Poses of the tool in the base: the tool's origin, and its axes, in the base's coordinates. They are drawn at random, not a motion.
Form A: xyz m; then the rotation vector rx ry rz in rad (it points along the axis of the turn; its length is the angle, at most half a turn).
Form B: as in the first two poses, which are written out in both.
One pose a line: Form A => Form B
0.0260, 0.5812, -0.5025, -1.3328, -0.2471, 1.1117 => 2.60, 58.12, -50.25, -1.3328, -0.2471, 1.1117
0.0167, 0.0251, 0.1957, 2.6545, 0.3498, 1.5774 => 1.67, 2.51, 19.57, 2.6545, 0.3498, 1.5774
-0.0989, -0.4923, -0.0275, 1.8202, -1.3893, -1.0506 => -9.89, -49.23, -2.75, 1.8202, -1.3893, -1.0506
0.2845, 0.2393, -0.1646, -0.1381, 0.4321, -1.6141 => 28.45, 23.93, -16.46, -0.1381, 0.4321, -1.6141
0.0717, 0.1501, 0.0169, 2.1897, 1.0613, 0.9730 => 7.17, 15.01, 1.69, 2.1897, 1.0613, 0.9730
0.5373, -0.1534, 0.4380, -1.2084, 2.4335, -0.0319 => 53.73, -15.34, 43.80, -1.2084, 2.4335, -0.0319
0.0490, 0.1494, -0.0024, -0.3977, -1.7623, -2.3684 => 4.90, 14.94, -0.24, -0.3977, -1.7623, -2.3684
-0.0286, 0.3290, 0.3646, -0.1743, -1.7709, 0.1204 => -2.86, 32.90, 36.46, -0.1743, -1.7709, 0.1204
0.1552, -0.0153, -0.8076, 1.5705, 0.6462, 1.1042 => 15.52, -1.53, -80.76, 1.5705, 0.6462, 1.1042
